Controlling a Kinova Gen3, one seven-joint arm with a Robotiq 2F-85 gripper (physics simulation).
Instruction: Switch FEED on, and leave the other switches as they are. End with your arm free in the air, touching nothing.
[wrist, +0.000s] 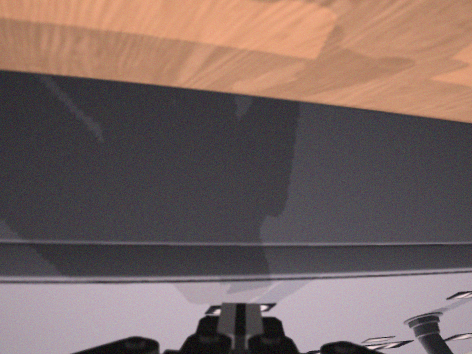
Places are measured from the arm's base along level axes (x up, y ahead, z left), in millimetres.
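Pixels of known places: gripper, between the fingertips: (240, 329).
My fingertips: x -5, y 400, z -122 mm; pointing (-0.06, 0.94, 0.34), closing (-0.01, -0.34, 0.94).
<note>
For each thing: its top centre in the pictures, then the offset to it from my fingertips. "pt": a spot on its surface instead. Level surfaces: height alone.
- dark label, a spot on its surface: (214, 311) pt dx -4, dy +15, dz -6 mm
- dark toggle switch, a spot on its surface: (427, 327) pt dx +18, dy +41, dz +121 mm
- panel's housing, a spot on its surface: (350, 175) pt dx -56, dy -17, dz +33 mm
- wooden surface, height of its surface: dx -82 mm
My gripper (240, 329) is shut and empty, at the bottom centre of the wrist view, in front of the light grey switch panel (125, 307). A dark label (214, 311) is partly hidden behind the fingertips, and its text cannot be read. A dark toggle switch (427, 327) stands on the panel at the lower right, its lever running down out of view. I cannot tell which switch it is. The word FEED cannot be read here, and any switch behind the gripper is hidden. Whether the fingertips touch anything cannot be told.
The dark grey side of the panel's housing (350, 175) spans the middle, with a raised edge (350, 257) along the light face. A wooden surface (150, 30) lies beyond at the top. More slanted labels (460, 295) (380, 340) show around the right-hand switch, too oblique to read.
</note>
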